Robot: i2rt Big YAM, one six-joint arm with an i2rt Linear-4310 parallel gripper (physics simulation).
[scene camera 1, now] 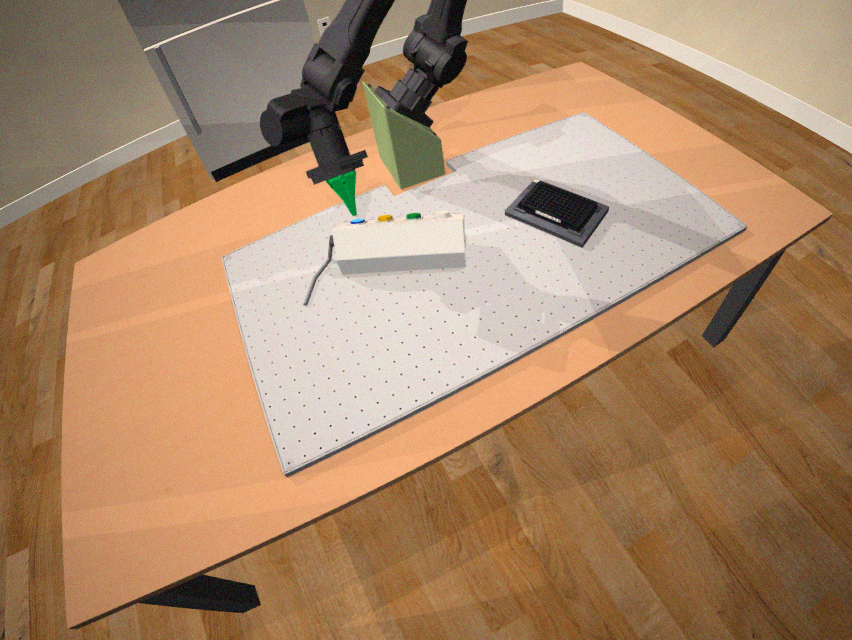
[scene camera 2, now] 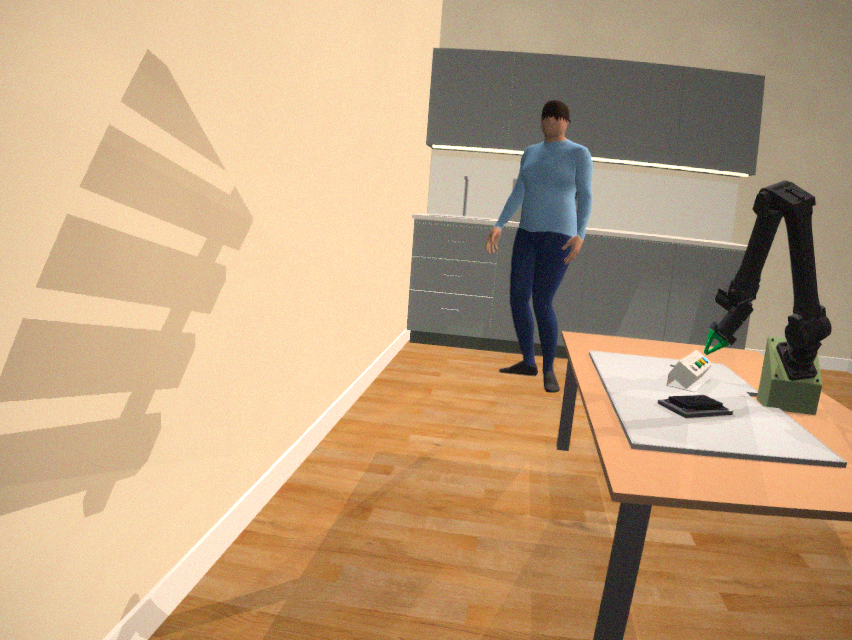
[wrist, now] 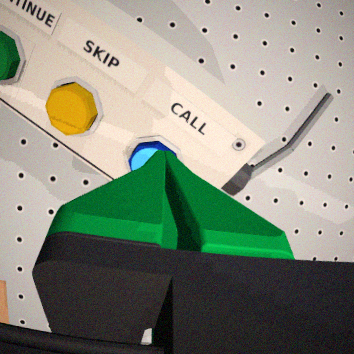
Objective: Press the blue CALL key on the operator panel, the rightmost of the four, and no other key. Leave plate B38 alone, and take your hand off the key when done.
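Places are measured from the arm's base along level axes (x ahead, y left, z up), in metres.
Where they show: gripper, between the fingertips: (scene camera 1: 354,215) (scene camera 2: 705,354) (wrist: 160,162); arm's base, origin of its link: (scene camera 1: 402,109) (scene camera 2: 795,361).
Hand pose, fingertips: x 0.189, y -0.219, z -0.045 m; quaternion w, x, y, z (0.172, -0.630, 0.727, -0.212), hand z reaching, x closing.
Things, the pixels of their centre, and the offset from my fingertips. "spot": a spot on its surface instead. Level surfaces: height alone.
- operator panel, middle of its body: (wrist: 69,58) (scene camera 1: 400,236) (scene camera 2: 691,369) 0.059 m ahead, 0.051 m left, 0.040 m down
- blue CALL key, middle of its body: (wrist: 154,161) (scene camera 1: 357,223) 0.001 m back, 0.002 m left, 0.021 m down
- yellow SKIP key, middle of its body: (wrist: 72,107) (scene camera 1: 385,219) 0.027 m ahead, 0.043 m left, 0.018 m down
- green key, middle of its body: (scene camera 1: 413,217) 0.055 m ahead, 0.084 m left, 0.018 m down
- whitish key, middle of its body: (scene camera 1: 442,215) 0.084 m ahead, 0.125 m left, 0.018 m down
- black plate, middle of its body: (scene camera 1: 557,205) (scene camera 2: 695,402) 0.153 m ahead, 0.337 m left, 0.063 m down
- dark cable, a spot on its surface: (wrist: 289,145) (scene camera 1: 315,277) spot: 0.010 m ahead, 0.107 m right, 0.076 m down
- perforated board, height of its surface: 0.081 m down
- table, height of its surface: 0.095 m down
The operator panel (scene camera 1: 402,241) (scene camera 2: 681,378) is a pale sloped box with a row of keys. The blue CALL key (scene camera 1: 357,221) (wrist: 141,161) is at the row's end, beside the yellow SKIP key (scene camera 1: 385,218) (wrist: 71,108). A green key (scene camera 1: 413,216) (wrist: 7,56) and a whitish key (scene camera 1: 444,214) follow. My gripper (scene camera 1: 355,213) (scene camera 2: 706,353) (wrist: 160,162) is shut and empty. Its green tips stand close over the blue key, with a small gap showing in scene camera 1; in the wrist view they hide the key's lower part. A black plate (scene camera 1: 559,204) (scene camera 2: 694,401), its name unreadable, lies in a dark holder.
A dark cable (scene camera 1: 317,274) (wrist: 289,145) runs from the panel's CALL end over the perforated board (scene camera 1: 385,358) (scene camera 2: 743,440). The arm's green base block (scene camera 1: 418,159) (scene camera 2: 788,394) stands behind the board. A person (scene camera 2: 551,186) in a blue sweater stands beyond the table (scene camera 1: 151,413).
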